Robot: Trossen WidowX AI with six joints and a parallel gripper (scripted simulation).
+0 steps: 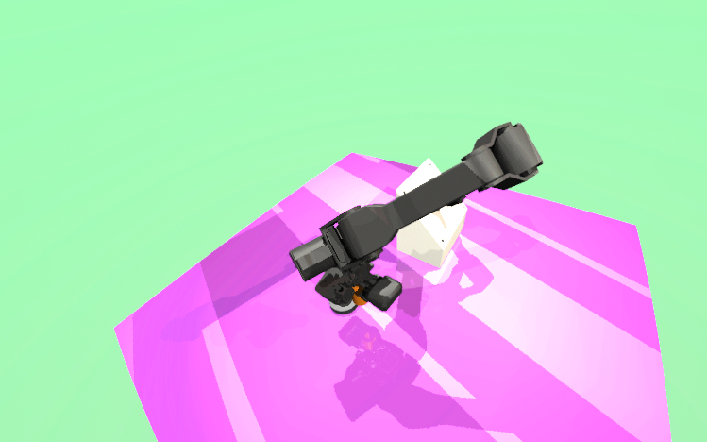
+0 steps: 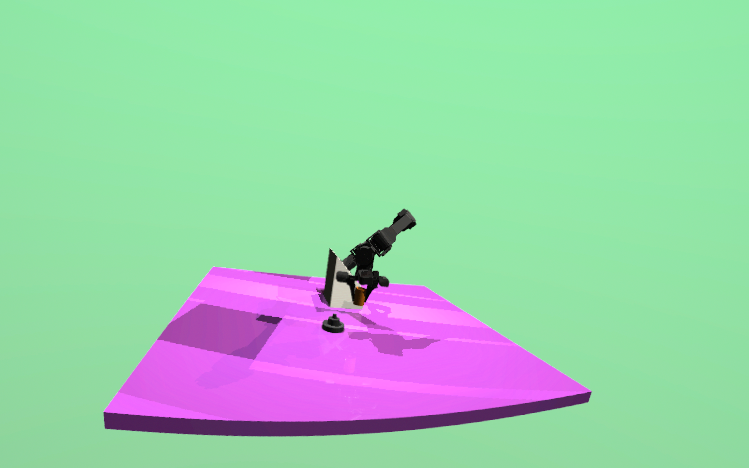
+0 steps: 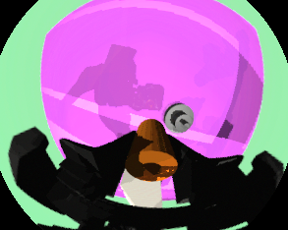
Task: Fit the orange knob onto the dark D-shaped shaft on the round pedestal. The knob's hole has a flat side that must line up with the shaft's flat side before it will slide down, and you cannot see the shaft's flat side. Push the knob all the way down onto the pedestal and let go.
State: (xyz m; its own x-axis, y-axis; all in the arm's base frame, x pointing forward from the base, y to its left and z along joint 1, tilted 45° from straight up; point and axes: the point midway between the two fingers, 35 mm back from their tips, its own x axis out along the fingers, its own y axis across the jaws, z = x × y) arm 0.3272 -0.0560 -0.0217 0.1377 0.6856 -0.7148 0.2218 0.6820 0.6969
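Right now my gripper tip is 2 cm past the round pedestal, 8 cm to the left of it and 8 cm above it. Also, from my gripper tip: orange knob (2 cm above).
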